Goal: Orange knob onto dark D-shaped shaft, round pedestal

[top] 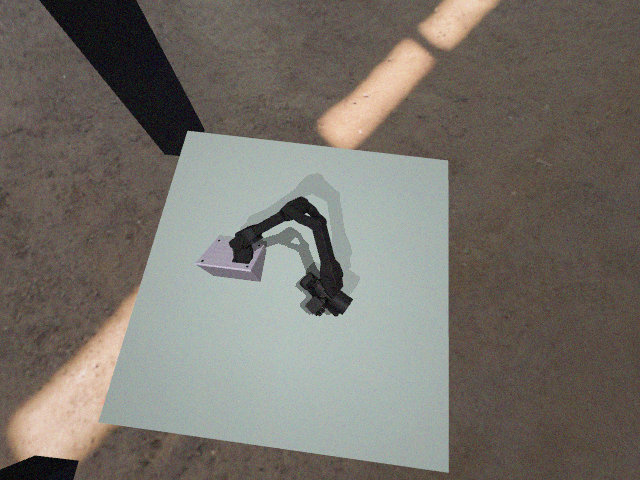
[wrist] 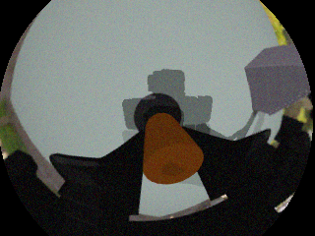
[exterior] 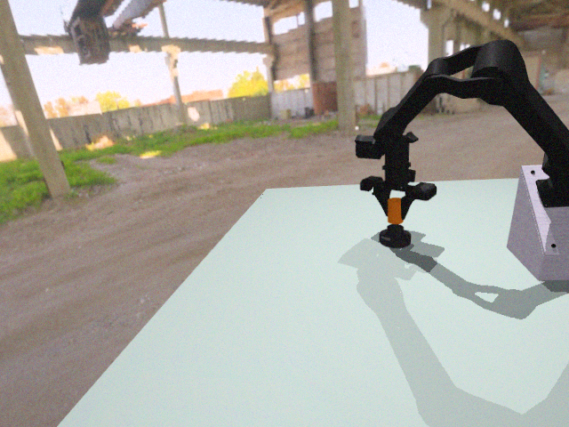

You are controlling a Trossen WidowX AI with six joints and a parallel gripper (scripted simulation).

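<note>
The orange knob lies 20 mm above my gripper tip. The rest, counted from my gripper tip: dark round pedestal 40 mm below.
</note>
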